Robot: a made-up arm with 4 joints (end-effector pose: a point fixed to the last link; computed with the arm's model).
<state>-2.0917 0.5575 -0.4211 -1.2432</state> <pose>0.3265 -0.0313 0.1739 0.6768 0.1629 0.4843 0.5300</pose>
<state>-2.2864 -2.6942 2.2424 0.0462</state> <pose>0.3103 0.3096 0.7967 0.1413 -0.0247 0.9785 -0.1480</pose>
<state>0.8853 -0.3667 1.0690 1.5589</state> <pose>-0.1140 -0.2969 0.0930 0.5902 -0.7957 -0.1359 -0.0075</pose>
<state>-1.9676 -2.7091 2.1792 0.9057</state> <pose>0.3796 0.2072 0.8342 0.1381 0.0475 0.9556 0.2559</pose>
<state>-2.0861 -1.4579 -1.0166 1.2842</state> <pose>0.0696 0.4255 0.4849 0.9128 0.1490 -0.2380 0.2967</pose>
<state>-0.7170 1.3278 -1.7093 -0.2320</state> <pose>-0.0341 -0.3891 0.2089 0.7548 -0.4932 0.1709 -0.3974</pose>
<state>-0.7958 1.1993 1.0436 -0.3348</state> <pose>0.0216 -0.4626 0.3533 0.4817 0.1521 0.6616 0.5542</pose>
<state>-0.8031 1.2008 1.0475 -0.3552</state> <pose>0.0259 -0.4626 0.3540 0.4764 0.1555 0.6684 0.5497</pose>
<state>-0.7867 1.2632 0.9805 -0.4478</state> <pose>0.0130 -0.4585 0.3754 0.4865 0.1694 0.7115 0.4778</pose>
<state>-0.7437 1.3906 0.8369 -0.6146</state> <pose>-0.0150 -0.4462 0.4164 0.5060 0.1919 0.7750 0.3265</pose>
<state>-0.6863 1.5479 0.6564 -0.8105</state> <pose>-0.0444 -0.4263 0.4620 0.5187 0.2112 0.8177 0.1333</pose>
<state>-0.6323 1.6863 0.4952 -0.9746</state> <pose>-0.0659 -0.4063 0.4982 0.5207 0.2180 0.8247 -0.0348</pose>
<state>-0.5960 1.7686 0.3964 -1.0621</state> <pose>-0.0783 -0.3932 0.5183 0.5197 0.2158 0.8164 -0.1296</pose>
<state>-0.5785 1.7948 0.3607 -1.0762</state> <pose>-0.0850 -0.3876 0.5246 0.5211 0.2121 0.8119 -0.1559</pose>
